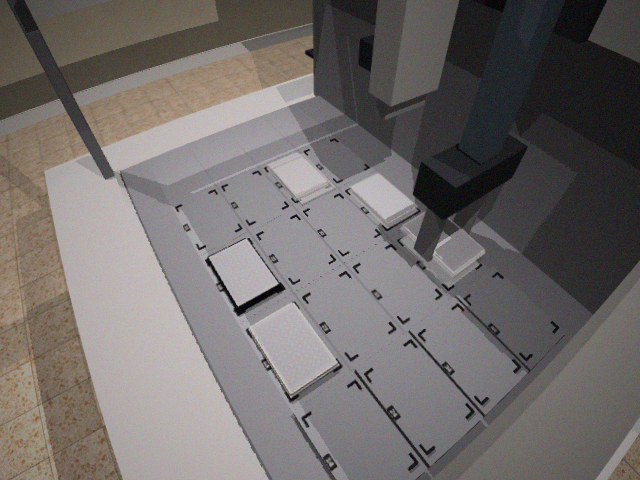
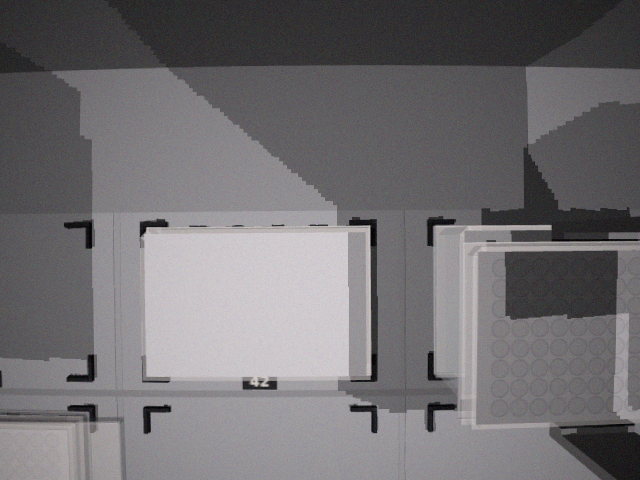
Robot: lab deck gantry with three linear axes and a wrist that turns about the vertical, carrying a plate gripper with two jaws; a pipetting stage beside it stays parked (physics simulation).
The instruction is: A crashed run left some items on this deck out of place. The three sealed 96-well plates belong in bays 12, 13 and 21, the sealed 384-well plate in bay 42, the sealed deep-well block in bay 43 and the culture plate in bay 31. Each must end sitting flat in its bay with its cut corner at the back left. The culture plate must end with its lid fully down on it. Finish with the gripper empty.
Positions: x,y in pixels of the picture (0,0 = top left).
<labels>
my gripper: image 1; image 2
black-skirted sealed 96-well plate: image 1 246,278; not seen in image 2 (out of frame)
same spot on my gripper: (image 2: 593,444) = (image 1: 419,244)
</labels>
